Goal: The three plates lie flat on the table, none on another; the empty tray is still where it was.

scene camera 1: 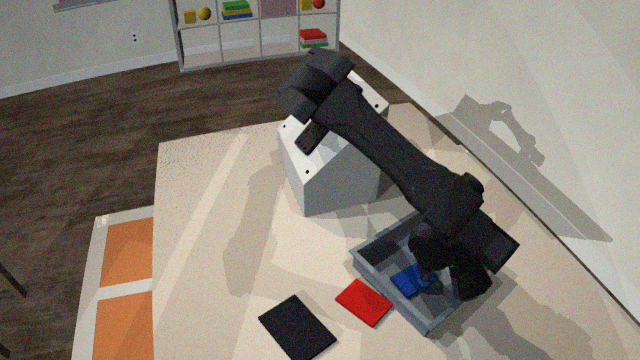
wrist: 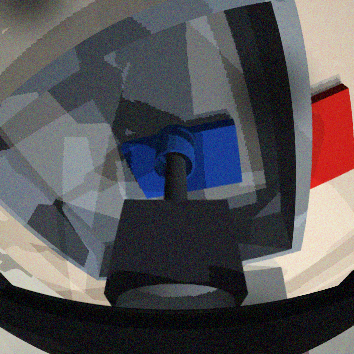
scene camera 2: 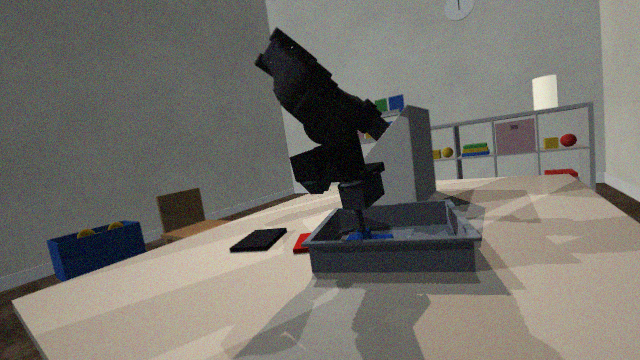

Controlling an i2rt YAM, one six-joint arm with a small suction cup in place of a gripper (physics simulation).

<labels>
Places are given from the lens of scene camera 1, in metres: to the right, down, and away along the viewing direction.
my suction cup [scene camera 1: 422, 286]: 0.20, 0.21, 0.65
black plate [scene camera 1: 290, 323]: -0.05, 0.26, 0.60
red plate [scene camera 1: 362, 301]: 0.08, 0.23, 0.64
</labels>
